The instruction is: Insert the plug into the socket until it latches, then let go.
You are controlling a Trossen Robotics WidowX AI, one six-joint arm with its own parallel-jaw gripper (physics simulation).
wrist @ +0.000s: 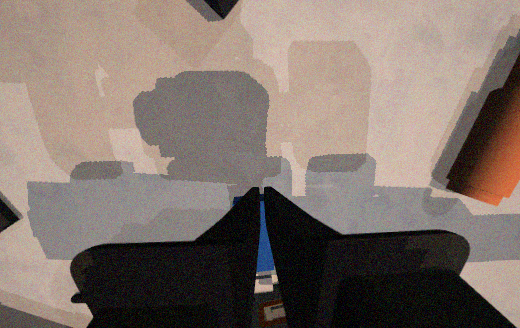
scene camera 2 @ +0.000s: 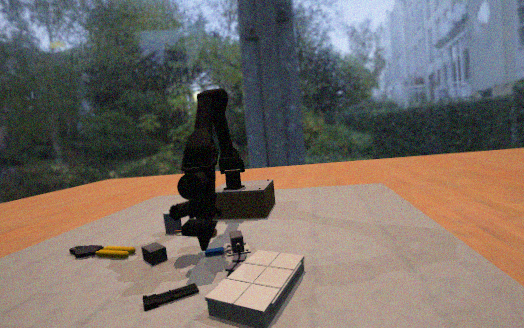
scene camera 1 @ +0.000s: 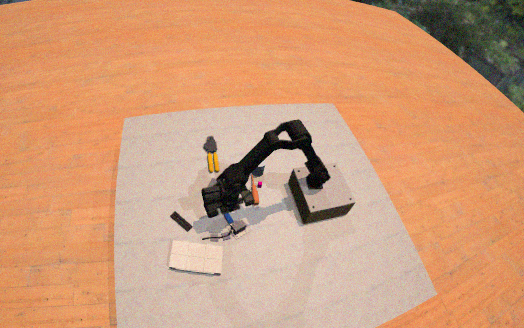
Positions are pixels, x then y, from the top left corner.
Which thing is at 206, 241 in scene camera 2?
My gripper.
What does the orange-handled screwdriver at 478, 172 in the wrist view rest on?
The table.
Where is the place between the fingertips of my gripper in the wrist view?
261, 194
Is my gripper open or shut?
Shut.
